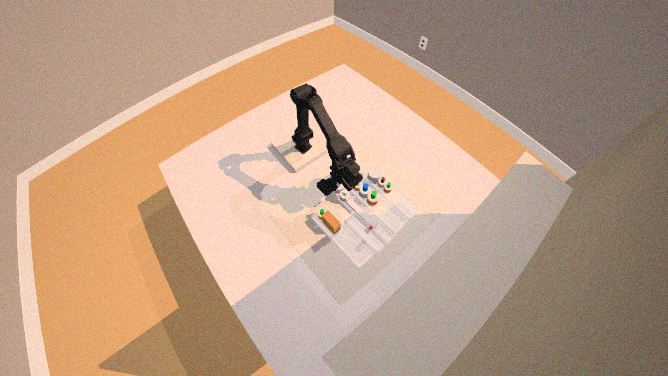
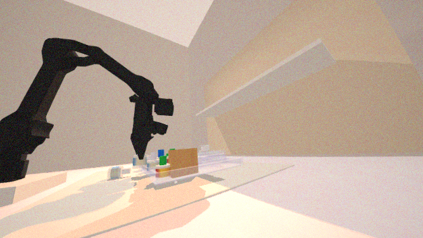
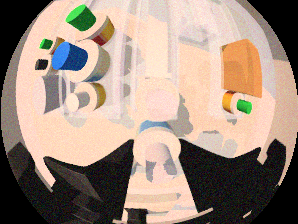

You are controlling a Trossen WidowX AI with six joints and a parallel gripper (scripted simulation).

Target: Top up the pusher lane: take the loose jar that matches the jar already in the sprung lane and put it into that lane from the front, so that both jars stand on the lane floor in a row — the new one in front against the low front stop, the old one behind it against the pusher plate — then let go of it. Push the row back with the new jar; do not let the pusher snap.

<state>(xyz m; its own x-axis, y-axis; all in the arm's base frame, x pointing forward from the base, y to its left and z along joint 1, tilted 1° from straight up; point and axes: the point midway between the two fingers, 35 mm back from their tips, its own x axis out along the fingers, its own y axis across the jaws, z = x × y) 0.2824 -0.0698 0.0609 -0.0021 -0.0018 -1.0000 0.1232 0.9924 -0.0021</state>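
The pale jar is 5 cm behind my gripper tip, 4 cm to the left of it and 3 cm below it. From my gripper tip the other things lie so: orange box (14 cm to the right, 8 cm ahead, 1 cm below); then clear lane rack (19 cm ahead, 5 cm to the right, 3 cm below); then red-marked thing (22 cm ahead, 7 cm to the right, 2 cm above).
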